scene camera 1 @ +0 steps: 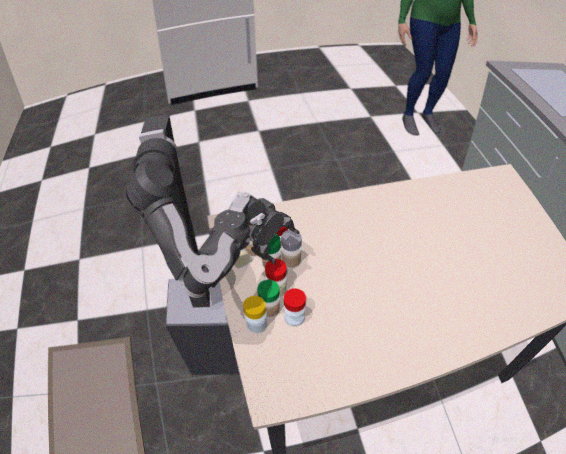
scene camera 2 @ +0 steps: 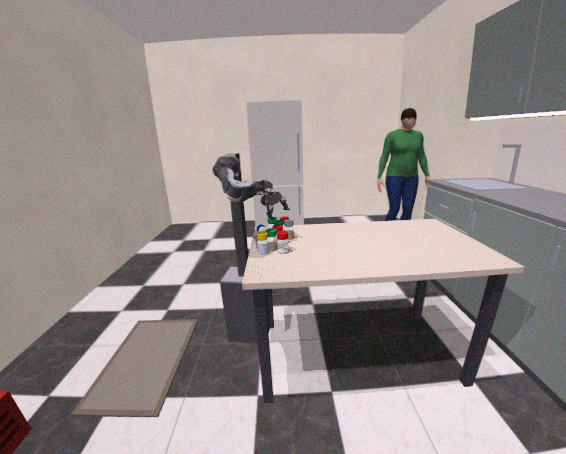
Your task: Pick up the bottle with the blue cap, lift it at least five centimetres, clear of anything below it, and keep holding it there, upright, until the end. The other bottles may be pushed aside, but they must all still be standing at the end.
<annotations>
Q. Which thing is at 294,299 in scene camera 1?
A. A red-capped bottle.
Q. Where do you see an arm pedestal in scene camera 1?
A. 207,349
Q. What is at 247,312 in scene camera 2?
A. An arm pedestal.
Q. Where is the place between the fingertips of my gripper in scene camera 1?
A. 280,243
</annotations>
